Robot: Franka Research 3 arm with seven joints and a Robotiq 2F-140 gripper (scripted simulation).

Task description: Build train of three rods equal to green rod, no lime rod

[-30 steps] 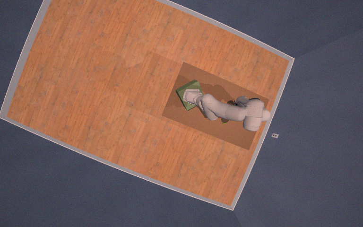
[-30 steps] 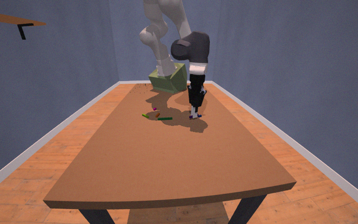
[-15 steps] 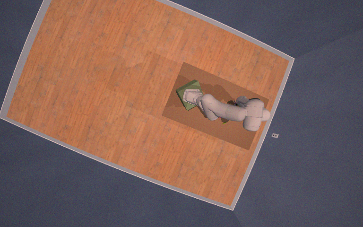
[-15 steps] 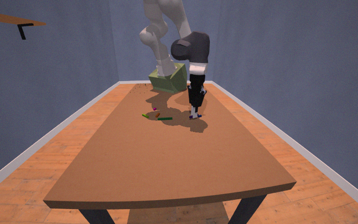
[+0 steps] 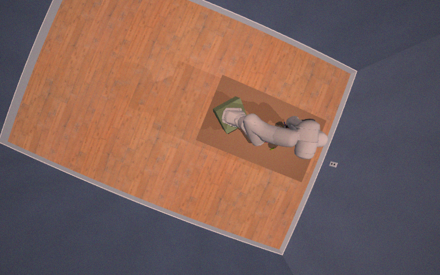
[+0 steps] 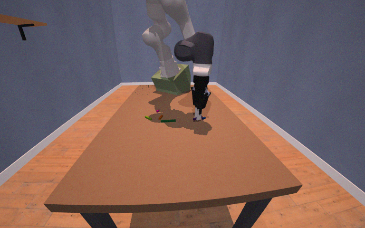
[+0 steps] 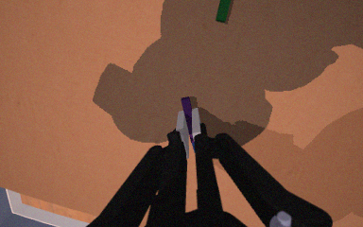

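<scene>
The purple rod is 3 cm below my hand. Round my hand: green rod (16 cm to the right, 4 cm below, 4 cm behind); then orange rod (19 cm to the right, 9 cm behind, 4 cm below); then magenta rod (19 cm to the right, 18 cm behind, 4 cm below).
</scene>
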